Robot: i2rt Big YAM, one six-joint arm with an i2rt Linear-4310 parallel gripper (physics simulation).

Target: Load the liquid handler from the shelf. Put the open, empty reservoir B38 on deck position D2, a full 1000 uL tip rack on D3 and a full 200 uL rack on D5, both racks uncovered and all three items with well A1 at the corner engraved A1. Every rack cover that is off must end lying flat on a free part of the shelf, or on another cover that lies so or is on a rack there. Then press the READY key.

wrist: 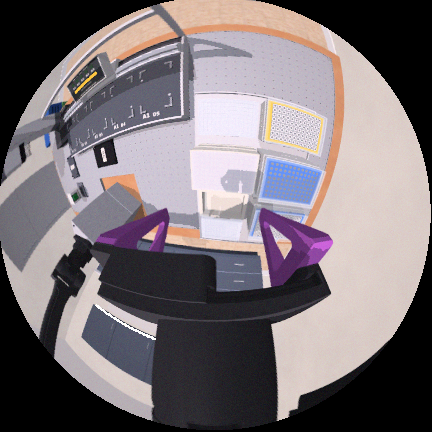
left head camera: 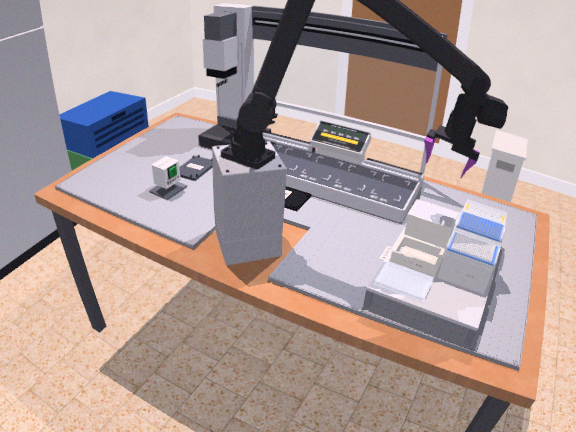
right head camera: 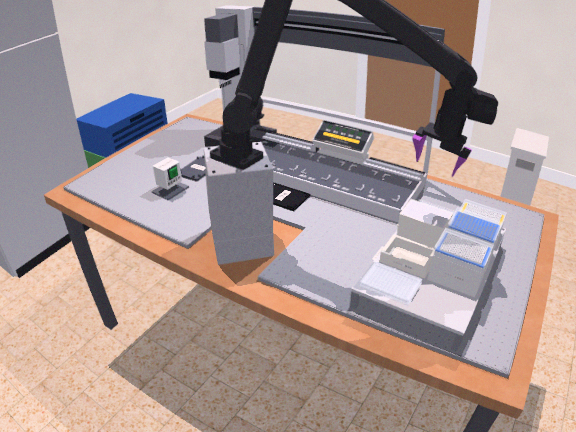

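Note:
My gripper (left head camera: 445, 170) (right head camera: 435, 168) (wrist: 213, 212) is wide open and empty, high above the back of the shelf (left head camera: 457, 306) (right head camera: 442, 311). An open cream reservoir (left head camera: 416, 263) (right head camera: 403, 267) (wrist: 225, 204) stands on the shelf; its label is unreadable. Right of it is a blue-edged rack (left head camera: 473, 248) (right head camera: 463, 248) with pale tops. Behind are a solid-blue rack (left head camera: 480, 226) (right head camera: 475, 226) (wrist: 291, 181) and a yellow-edged rack (left head camera: 485, 212) (right head camera: 483, 212) (wrist: 296, 127). A pale, flat ribbed piece (left head camera: 402, 281) (right head camera: 390, 283) lies at the front left. The handler deck (left head camera: 345, 181) (wrist: 150, 92) holds no labware.
A pale box (wrist: 220, 167) stands behind the reservoir, with a white gridded item (wrist: 227, 117) farther back. A panel with a yellow bar (left head camera: 339, 138) (right head camera: 341, 138) stands behind the deck. A small device with a green screen (left head camera: 167, 172) (right head camera: 169, 173) stands at the left. The handler's frame rises behind the deck.

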